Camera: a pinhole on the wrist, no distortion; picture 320 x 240 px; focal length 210.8 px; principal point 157.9 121.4 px. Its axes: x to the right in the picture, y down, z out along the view. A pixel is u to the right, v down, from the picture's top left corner.
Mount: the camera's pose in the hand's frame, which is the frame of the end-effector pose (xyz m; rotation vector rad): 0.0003 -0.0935 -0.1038 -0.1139 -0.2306 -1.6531
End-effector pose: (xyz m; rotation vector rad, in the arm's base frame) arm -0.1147 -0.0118 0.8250 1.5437 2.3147 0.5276
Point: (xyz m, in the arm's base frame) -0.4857 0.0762 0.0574
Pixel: outside the picture
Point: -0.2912 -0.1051 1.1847
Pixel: behind the camera
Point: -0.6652 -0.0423 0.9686
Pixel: behind the camera
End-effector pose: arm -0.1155 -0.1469 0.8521 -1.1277 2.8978 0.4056
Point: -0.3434 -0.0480 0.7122
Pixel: 13.4 195.9
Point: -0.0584 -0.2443 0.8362
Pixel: 243.2 203.4
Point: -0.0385 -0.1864 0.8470
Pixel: 179.6 68.3
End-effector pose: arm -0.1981 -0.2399 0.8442 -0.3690 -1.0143 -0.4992
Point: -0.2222 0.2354 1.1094
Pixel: 28.3 164.6
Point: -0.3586 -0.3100 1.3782
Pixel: outside the picture
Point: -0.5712 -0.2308 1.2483
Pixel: 252.4 222.2
